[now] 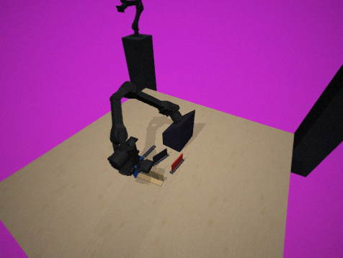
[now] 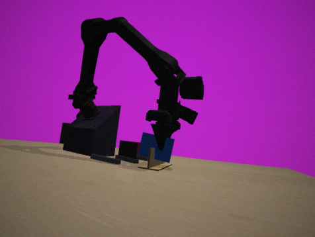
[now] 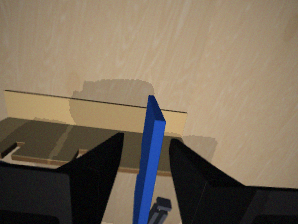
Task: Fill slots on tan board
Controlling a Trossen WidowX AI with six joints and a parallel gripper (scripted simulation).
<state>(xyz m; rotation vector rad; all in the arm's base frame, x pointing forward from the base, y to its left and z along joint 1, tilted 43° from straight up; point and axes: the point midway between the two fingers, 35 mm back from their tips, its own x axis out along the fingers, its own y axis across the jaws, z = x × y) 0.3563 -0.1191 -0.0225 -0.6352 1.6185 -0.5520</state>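
Right now the blue board is 2 cm behind my gripper tip. Round my gripper tip: black board (15 cm behind, 5 cm to the left, 3 cm below); then red board (15 cm behind, 16 cm to the left, 3 cm below); then tan board (3 cm behind, 5 cm to the left, 3 cm below).
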